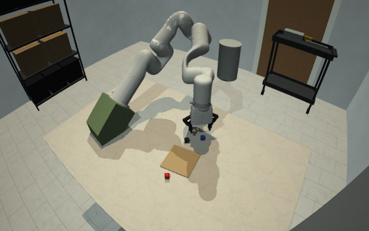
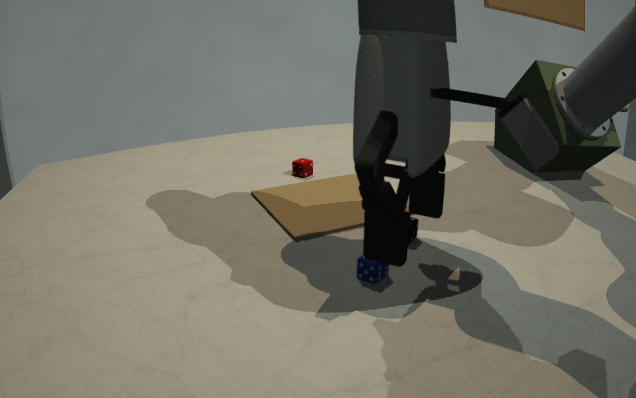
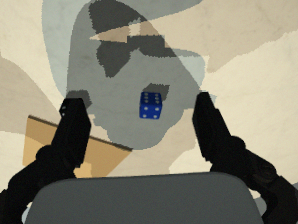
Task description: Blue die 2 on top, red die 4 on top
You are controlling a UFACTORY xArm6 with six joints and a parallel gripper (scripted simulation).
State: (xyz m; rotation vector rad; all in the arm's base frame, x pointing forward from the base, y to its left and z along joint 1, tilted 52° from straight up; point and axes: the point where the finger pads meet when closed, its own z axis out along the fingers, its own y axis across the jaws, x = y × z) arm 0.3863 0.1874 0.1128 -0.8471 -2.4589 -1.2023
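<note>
Right now the blue die is 20 mm ahead of my hand, 10 mm to the right of it and 40 mm below it. Round my hand: tan mat: 40 mm ahead, 180 mm to the right, 50 mm below; then red die: 60 mm ahead, 280 mm to the right, 40 mm below; then black die: 20 mm behind, 70 mm to the right, 40 mm below.
</note>
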